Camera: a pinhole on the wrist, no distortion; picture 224 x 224 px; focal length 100.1 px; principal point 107.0 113.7 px. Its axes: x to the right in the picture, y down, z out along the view. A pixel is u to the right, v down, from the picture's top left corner.
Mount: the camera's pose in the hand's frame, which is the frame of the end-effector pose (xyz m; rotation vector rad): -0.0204 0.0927 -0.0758 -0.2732 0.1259 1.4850
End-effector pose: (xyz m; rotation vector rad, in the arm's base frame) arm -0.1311 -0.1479 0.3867 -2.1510 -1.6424 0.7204
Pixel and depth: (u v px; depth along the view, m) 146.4 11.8 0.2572
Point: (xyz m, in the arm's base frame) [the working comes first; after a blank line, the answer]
In the camera's frame: 0.1012 -0.2618 0.2572

0.0038 -0.0022 0.0709
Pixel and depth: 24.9 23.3 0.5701
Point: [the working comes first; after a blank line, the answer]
In the camera's frame: -0.4676 -0.5149 0.5701

-0.6144 0.2825 -0.0781
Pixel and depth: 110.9 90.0 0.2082
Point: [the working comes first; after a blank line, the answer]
In the camera's frame: 0.0081 -0.0493 0.2082

-0.0837 -0.1826 0.1975
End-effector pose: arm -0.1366 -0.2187 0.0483 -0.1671 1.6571 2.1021
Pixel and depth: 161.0 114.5 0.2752
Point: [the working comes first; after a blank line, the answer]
In the camera's frame: 0.1485 0.0022 0.2752

-0.2089 -0.1369 0.3743
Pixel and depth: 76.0 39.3 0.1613
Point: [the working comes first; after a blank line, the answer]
In the camera's frame: -0.0500 -0.1199 0.1613

-0.2225 -0.1113 0.1167
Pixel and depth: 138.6 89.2 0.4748
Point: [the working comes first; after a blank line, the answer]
In the camera's frame: 0.1499 -0.1162 0.4748

-0.2806 0.0760 0.4325
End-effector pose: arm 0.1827 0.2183 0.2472 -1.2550 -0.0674 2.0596
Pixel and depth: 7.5 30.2 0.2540
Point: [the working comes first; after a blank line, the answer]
In the camera's frame: -0.2525 -0.2119 0.2540

-0.0052 0.4563 0.3079
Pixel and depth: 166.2 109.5 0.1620
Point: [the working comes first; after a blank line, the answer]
In the camera's frame: 0.0958 -0.0068 0.1620

0.0198 0.0559 0.2037
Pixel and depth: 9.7 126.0 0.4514
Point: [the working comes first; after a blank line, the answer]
In the camera's frame: -0.4388 0.0555 0.4514

-0.0286 0.4267 0.6870
